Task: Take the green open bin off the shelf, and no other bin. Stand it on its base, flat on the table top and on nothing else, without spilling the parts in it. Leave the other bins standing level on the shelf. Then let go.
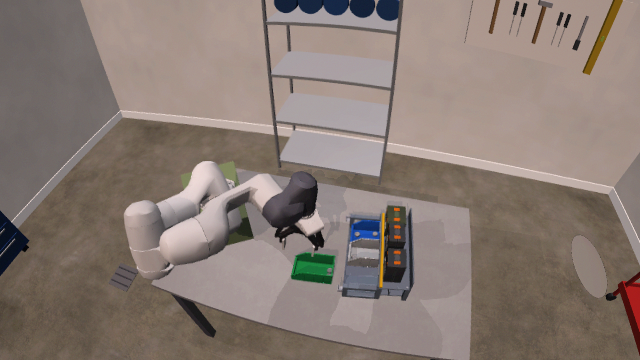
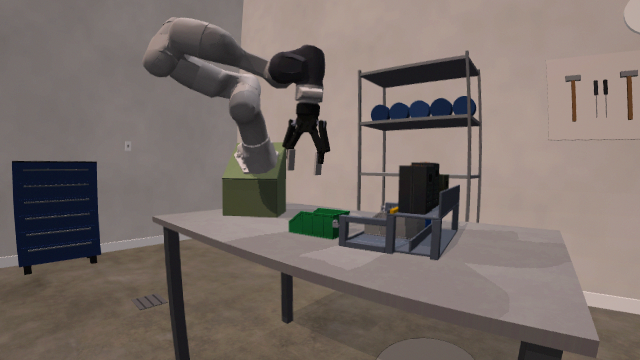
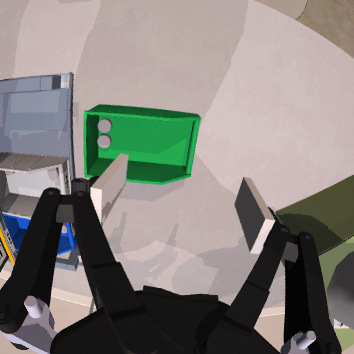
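Note:
The green open bin (image 1: 309, 269) (image 2: 312, 225) (image 3: 150, 135) stands upright on its base, flat on the table top (image 1: 440, 310) (image 2: 500, 280) (image 3: 290, 75), beside the shelf and apart from it. Two round grey parts (image 3: 104, 133) lie inside it at the end nearer the shelf. My gripper (image 1: 299, 246) (image 2: 304, 169) (image 3: 183, 180) is open and empty, above the table and clear of the bin. The low grey shelf (image 1: 411, 250) (image 2: 435, 237) (image 3: 73, 115) holds a blue bin (image 1: 366, 230) (image 3: 61, 242) and a light grey bin (image 1: 364, 253) (image 3: 30, 186), which look level.
Dark cases (image 1: 395, 267) (image 2: 417, 187) with orange marks stand on the shelf's upper level, behind a yellow bar (image 1: 383, 250). An olive green pedestal (image 2: 252, 196) (image 3: 320, 215) stands under the arm's base. A tall rack (image 1: 393, 100) (image 2: 468, 140) stands behind the table.

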